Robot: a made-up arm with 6 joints.
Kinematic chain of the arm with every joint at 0, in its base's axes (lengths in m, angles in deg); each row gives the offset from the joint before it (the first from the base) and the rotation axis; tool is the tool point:
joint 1: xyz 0 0 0.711 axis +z
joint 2: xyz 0.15 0 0 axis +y
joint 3: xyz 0 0 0.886 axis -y
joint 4: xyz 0 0 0.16 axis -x
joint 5: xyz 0.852 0 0 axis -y
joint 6: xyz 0.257 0 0 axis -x
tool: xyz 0 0 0
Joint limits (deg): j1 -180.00..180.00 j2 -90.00..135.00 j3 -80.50..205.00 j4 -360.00..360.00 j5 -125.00..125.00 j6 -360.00..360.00
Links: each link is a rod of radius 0.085 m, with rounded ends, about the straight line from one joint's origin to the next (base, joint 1, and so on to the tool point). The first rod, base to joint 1, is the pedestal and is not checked.
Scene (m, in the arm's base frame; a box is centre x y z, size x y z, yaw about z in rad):
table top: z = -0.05
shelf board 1: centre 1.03 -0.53 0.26 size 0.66 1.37 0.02 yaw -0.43
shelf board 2: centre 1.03 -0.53 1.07 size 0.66 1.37 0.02 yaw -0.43
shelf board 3: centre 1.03 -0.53 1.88 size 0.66 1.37 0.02 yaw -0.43
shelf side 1: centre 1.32 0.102 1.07 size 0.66 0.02 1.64 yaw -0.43
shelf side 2: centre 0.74 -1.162 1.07 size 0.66 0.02 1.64 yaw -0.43
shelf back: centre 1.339 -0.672 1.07 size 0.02 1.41 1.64 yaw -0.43
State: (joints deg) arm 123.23 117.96 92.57 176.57 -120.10 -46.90
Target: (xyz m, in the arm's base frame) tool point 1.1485 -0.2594 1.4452
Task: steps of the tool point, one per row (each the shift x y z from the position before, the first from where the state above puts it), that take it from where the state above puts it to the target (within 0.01 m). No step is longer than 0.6 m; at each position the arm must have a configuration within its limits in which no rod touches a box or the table.
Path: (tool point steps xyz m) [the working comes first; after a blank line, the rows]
Joints at the target: 165.18 -27.21 129.62 170.31 -95.80 -46.90
Straight joint move there: touches shelf board 3.

1: -0.1557 -0.1149 0.5258
2: -0.0161 -0.2520 0.4812
3: 0.1389 -0.3236 0.3790
4: 0.2745 -0.3236 0.2362
5: 0.3615 -0.2629 0.0749
6: 0.3805 -0.1646 -0.0810
7: 0.3298 -0.0589 -0.2089
8: 0.2238 0.0267 -0.2927
9: 0.1993 -0.0637 0.0273
10: 0.1892 -0.0865 -0.0004
11: 0.1705 -0.1062 -0.0268

